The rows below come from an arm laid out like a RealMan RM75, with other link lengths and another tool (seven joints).
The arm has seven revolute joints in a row. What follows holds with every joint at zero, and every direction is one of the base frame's. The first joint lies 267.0 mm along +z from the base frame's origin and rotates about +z. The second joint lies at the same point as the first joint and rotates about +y. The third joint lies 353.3 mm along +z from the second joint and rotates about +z. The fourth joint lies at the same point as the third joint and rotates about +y. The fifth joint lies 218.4 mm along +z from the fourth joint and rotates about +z. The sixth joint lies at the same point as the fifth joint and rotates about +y. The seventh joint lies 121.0 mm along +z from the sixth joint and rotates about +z. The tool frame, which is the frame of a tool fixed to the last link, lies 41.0 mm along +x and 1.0 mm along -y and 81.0 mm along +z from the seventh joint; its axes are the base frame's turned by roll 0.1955, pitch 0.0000 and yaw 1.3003 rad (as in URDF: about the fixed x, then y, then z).
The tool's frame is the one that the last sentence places.
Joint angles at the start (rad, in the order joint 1, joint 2, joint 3, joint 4, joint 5, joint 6, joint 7): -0.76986 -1.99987 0.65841 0.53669 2.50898 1.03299 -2.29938
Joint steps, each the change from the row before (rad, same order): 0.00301 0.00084 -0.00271 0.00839 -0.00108 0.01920 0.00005; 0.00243 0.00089 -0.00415 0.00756 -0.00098 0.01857 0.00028; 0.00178 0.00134 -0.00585 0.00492 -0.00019 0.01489 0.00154; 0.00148 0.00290 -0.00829 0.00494 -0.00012 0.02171 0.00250; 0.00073 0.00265 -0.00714 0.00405 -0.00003 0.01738 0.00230; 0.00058 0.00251 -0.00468 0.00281 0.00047 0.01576 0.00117; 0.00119 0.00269 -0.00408 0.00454 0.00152 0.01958 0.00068; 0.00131 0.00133 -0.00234 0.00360 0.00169 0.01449 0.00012; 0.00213 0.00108 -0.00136 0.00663 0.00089 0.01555 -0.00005
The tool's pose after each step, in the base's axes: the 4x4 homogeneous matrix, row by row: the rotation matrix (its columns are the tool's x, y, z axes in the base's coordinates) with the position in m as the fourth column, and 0 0 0 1 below. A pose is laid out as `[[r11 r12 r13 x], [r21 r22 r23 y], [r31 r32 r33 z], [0 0 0 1]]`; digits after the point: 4 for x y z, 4 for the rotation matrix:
[[0.9710 -0.1641 -0.1737 -0.3588], [-0.0172 -0.7731 0.6341 0.5467], [-0.2384 -0.6127 -0.7535 -0.0333], [0 0 0 1]]
[[0.9729 -0.1600 -0.1667 -0.3580], [-0.0200 -0.7772 0.6289 0.5451], [-0.2302 -0.6085 -0.7594 -0.0323], [0 0 0 1]]
[[0.9745 -0.1562 -0.1609 -0.3576], [-0.0218 -0.7802 0.6252 0.5438], [-0.2232 -0.6057 -0.7637 -0.0311], [0 0 0 1]]
[[0.9767 -0.1510 -0.1524 -0.3569], [-0.0248 -0.7851 0.6188 0.5421], [-0.2131 -0.6006 -0.7706 -0.0295], [0 0 0 1]]
[[0.9783 -0.1476 -0.1452 -0.3561], [-0.0277 -0.7886 0.6143 0.5410], [-0.2052 -0.5969 -0.7756 -0.0278], [0 0 0 1]]
[[0.9796 -0.1446 -0.1396 -0.3555], [-0.0303 -0.7929 0.6086 0.5397], [-0.1988 -0.5920 -0.7811 -0.0268], [0 0 0 1]]
[[0.9807 -0.1422 -0.1339 -0.3550], [-0.0337 -0.7987 0.6008 0.5379], [-0.1924 -0.5847 -0.7881 -0.0256], [0 0 0 1]]
[[0.9815 -0.1403 -0.1303 -0.3547], [-0.0360 -0.8035 0.5941 0.5362], [-0.1880 -0.5785 -0.7937 -0.0252], [0 0 0 1]]
[[0.9821 -0.1396 -0.1263 -0.3542], [-0.0392 -0.8077 0.5883 0.5346], [-0.1841 -0.5728 -0.7987 -0.0243], [0 0 0 1]]

